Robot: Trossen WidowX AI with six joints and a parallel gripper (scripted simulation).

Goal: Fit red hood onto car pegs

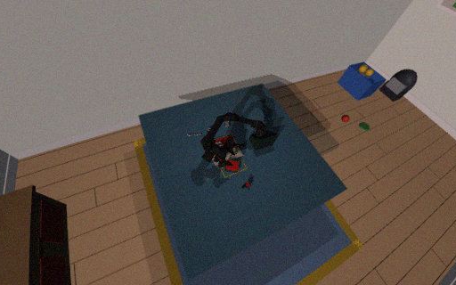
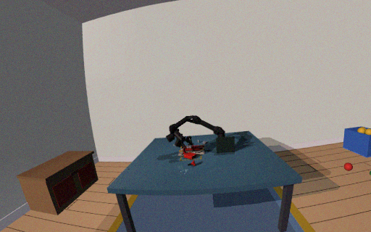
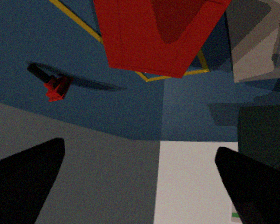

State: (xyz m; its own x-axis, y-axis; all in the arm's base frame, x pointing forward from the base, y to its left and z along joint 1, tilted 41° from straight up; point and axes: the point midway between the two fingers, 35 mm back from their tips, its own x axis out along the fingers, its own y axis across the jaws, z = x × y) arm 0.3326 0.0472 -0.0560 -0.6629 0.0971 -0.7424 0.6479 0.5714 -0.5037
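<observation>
The red hood lies 80 mm below my gripper tip.
</observation>
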